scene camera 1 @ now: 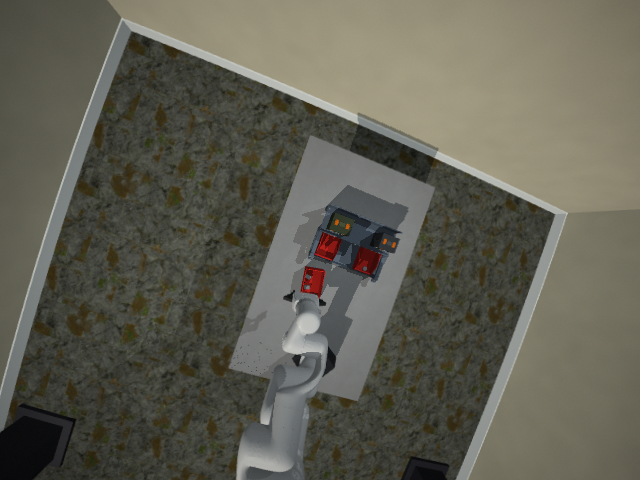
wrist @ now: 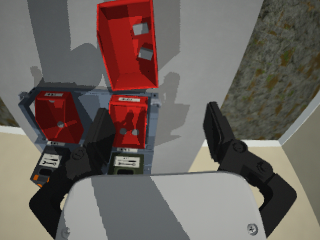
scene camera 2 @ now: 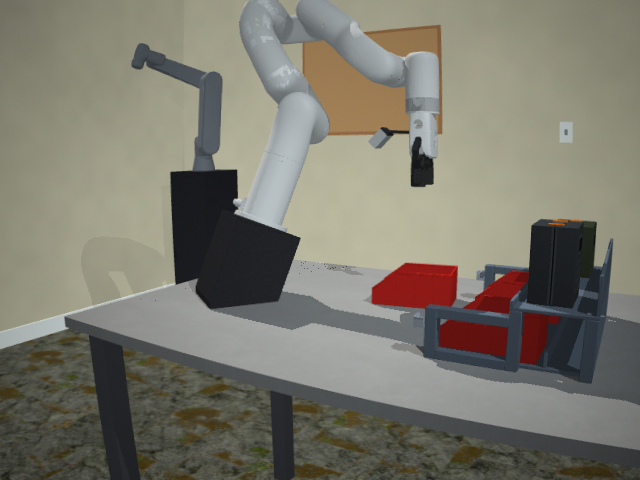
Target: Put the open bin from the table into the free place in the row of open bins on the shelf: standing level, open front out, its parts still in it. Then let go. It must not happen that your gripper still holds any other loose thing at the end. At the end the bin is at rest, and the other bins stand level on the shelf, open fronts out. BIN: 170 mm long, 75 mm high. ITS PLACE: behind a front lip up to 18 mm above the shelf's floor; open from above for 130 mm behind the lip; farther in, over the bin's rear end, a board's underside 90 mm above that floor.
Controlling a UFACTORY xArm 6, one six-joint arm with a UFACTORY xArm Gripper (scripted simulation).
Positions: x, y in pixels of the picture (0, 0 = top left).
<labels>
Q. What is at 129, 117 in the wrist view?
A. A red open bin.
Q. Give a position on a red open bin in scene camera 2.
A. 487, 339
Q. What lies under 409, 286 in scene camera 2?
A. A red open bin.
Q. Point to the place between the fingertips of my gripper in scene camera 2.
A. At 422, 185
</labels>
